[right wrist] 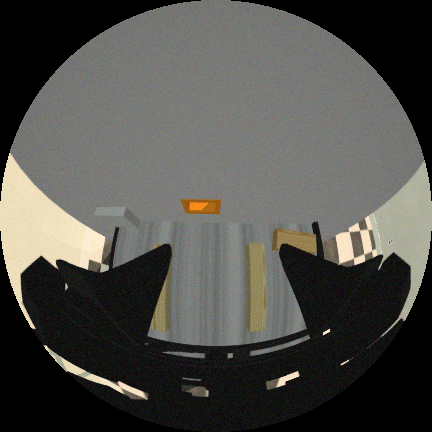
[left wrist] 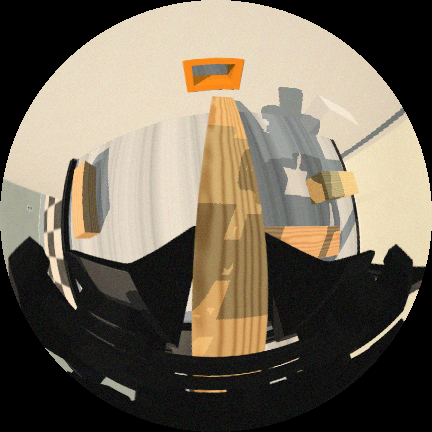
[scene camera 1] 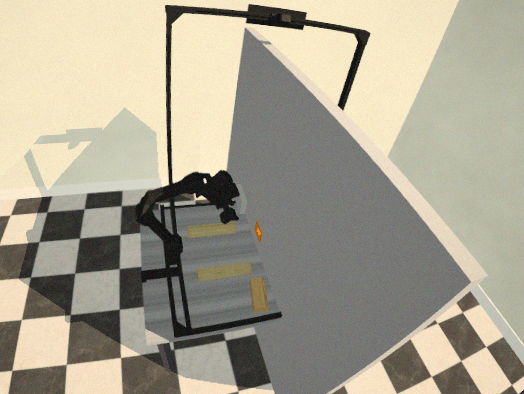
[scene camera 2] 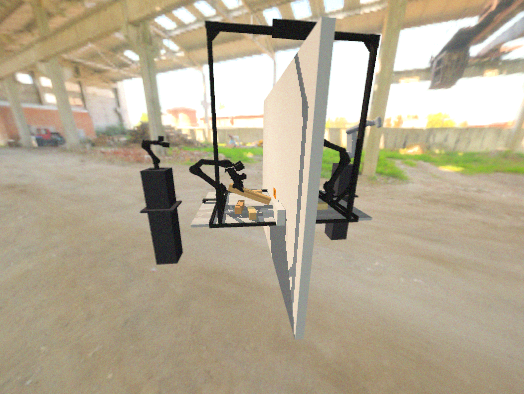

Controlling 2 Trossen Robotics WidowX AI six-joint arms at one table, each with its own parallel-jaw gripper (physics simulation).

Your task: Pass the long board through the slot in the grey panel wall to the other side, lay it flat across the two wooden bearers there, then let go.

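Places are measured from the left arm's base along level axes (x ahead, y left, z up), in centimetres.
Where they show: left gripper, fingertip midpoint: [left wrist: 224, 232] [scene camera 2: 243, 191]; right gripper, fingertip midpoint: [right wrist: 227, 250] [scene camera 1: 235, 212]; right arm's base at its link origin: [right wrist: 215, 357] [scene camera 1: 172, 259] [scene camera 2: 328, 199].
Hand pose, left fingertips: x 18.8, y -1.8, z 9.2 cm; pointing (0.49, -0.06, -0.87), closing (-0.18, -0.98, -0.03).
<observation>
Things, the pixels of their top centre, and the offset from my left fingertips. "pt": a spot on its surface instead.
- orange-rimmed slot at a spot on its surface: [left wrist: 214, 86] pt dx +24.3, dy -2.8, dz -3.9 cm
- wooden block at its top centre: [right wrist: 298, 240] [scene camera 1: 259, 292] dx +36.8, dy +27.2, dz -7.3 cm
The long board [scene camera 2: 255, 195] [left wrist: 227, 175] is in my left gripper [scene camera 2: 241, 187] [left wrist: 224, 232], which is shut on it. In scene camera 2 the board slopes down toward the panel wall [scene camera 1: 325, 200] [scene camera 2: 285, 125] [left wrist: 150, 60] [right wrist: 215, 100]. Its far end is on the left gripper's side, below the orange-rimmed slot [scene camera 1: 258, 231] [scene camera 2: 274, 193] [left wrist: 214, 86] [right wrist: 215, 207]. On the other side, two wooden bearers lie parallel: one bearer [scene camera 1: 211, 230] [right wrist: 163, 320] and another bearer [scene camera 1: 224, 271] [right wrist: 256, 287]. My right gripper [scene camera 1: 234, 210] [right wrist: 227, 250] is open and empty, above the bearers' side.
A wooden block [scene camera 1: 259, 295] [right wrist: 296, 240] lies near the wall beside the bearers. On the board's side, wooden blocks [scene camera 2: 240, 206] [left wrist: 87, 200] [left wrist: 320, 187] [left wrist: 312, 240] stand on the table. A pale block [scene camera 2: 281, 217] [right wrist: 111, 211] adjoins the wall. A black frame [scene camera 1: 169, 100] [scene camera 2: 214, 100] surrounds the table.
</observation>
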